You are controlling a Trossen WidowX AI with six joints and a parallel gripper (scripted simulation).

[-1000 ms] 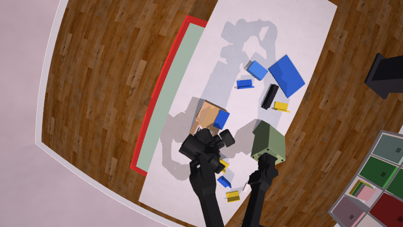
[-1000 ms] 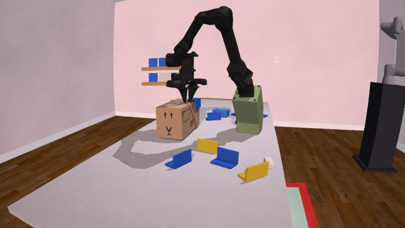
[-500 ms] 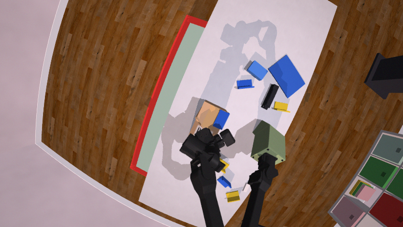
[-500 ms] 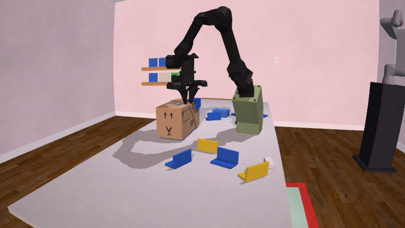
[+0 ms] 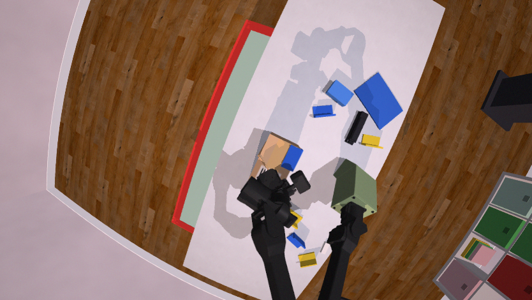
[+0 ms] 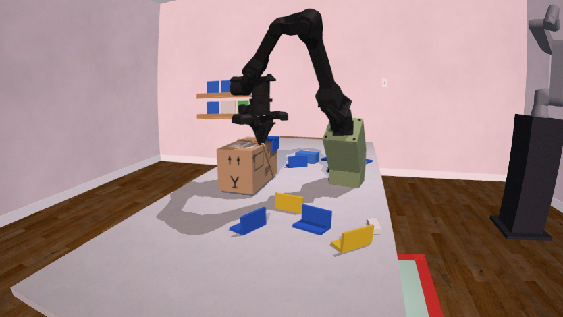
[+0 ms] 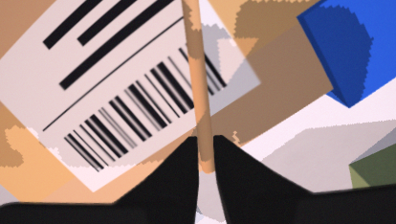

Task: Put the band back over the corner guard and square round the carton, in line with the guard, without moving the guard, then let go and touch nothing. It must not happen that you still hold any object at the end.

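Now: hand 100 mm above the brown carton, 50 mm short of it and 20 mm to the left of it. From my hand the other things lie so: black bar: 310 mm to the right, 190 mm behind, 160 mm below; then blue board: 470 mm to the right, 230 mm behind, 170 mm below.
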